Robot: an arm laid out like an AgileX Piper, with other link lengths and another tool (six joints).
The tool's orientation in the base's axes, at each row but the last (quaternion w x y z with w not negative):
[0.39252 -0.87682 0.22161 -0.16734]
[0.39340 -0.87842 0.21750 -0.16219]
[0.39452 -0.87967 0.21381 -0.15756]
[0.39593 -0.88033 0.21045 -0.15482]
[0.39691 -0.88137 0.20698 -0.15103]
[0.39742 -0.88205 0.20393 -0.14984]
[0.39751 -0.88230 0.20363 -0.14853]
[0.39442 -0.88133 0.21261 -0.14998]
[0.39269 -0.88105 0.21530 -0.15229]
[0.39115 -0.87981 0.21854 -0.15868]
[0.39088 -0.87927 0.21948 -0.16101]
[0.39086 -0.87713 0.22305 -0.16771]
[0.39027 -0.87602 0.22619 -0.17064]
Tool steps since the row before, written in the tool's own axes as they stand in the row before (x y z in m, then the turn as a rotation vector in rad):
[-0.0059 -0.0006 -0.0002 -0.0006 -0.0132 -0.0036]
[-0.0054 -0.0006 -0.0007 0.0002 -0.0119 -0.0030]
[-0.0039 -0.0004 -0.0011 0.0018 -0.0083 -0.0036]
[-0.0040 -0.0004 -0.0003 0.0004 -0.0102 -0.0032]
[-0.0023 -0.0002 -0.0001 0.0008 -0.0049 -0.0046]
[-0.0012 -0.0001 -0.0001 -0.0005 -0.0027 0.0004]
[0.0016 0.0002 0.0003 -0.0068 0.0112 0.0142]
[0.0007 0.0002 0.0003 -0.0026 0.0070 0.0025]
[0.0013 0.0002 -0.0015 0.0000 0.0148 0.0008]
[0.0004 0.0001 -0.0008 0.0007 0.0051 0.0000]
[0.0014 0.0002 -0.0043 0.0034 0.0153 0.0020]
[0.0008 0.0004 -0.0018 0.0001 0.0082 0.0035]
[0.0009 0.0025 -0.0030 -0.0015 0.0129 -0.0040]
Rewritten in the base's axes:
[-0.0049 0.0033 -0.0001 0.0012 0.0059 0.0123]
[-0.0048 0.0027 0.0003 0.0018 0.0051 0.0110]
[-0.0037 0.0015 0.0006 0.0020 0.0018 0.0088]
[-0.0035 0.0020 0.0001 0.0015 0.0039 0.0099]
[-0.0020 0.0012 0.0000 -0.0001 -0.0004 0.0068]
[-0.0011 0.0006 0.0000 0.0004 0.0021 0.0018]
[0.0015 -0.0007 -0.0002 -0.0026 0.0056 -0.0183]
[0.0007 -0.0003 -0.0003 -0.0030 -0.0013 -0.0072]
[0.0004 -0.0017 0.0009 -0.0035 -0.0084 -0.0117]
[0.0000 -0.0008 0.0005 -0.0007 -0.0034 -0.0038]
[-0.0008 -0.0035 0.0028 -0.0002 -0.0097 -0.0125]
[-0.0003 -0.0018 0.0009 -0.0004 -0.0028 -0.0085]
[-0.0013 -0.0038 0.0001 -0.0066 -0.0093 -0.0075]

